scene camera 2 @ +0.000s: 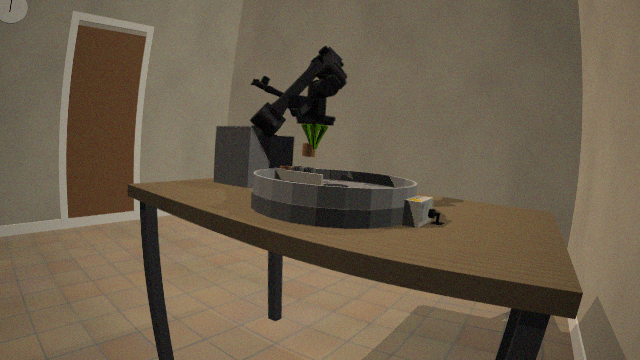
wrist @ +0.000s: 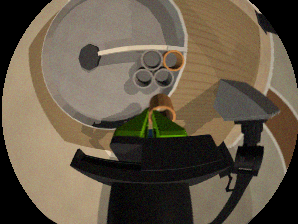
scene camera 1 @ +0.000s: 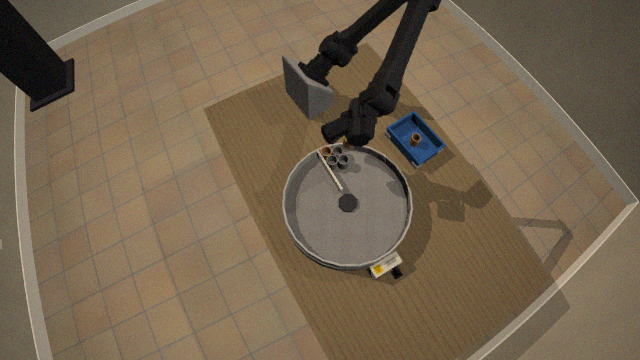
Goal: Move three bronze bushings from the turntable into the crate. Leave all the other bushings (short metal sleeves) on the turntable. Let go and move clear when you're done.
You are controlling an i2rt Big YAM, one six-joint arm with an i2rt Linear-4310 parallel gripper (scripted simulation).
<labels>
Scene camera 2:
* my gripper: 313, 149
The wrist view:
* my gripper: 150, 111
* grey turntable: 101, 87
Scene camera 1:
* grey turntable: 365, 220
</labels>
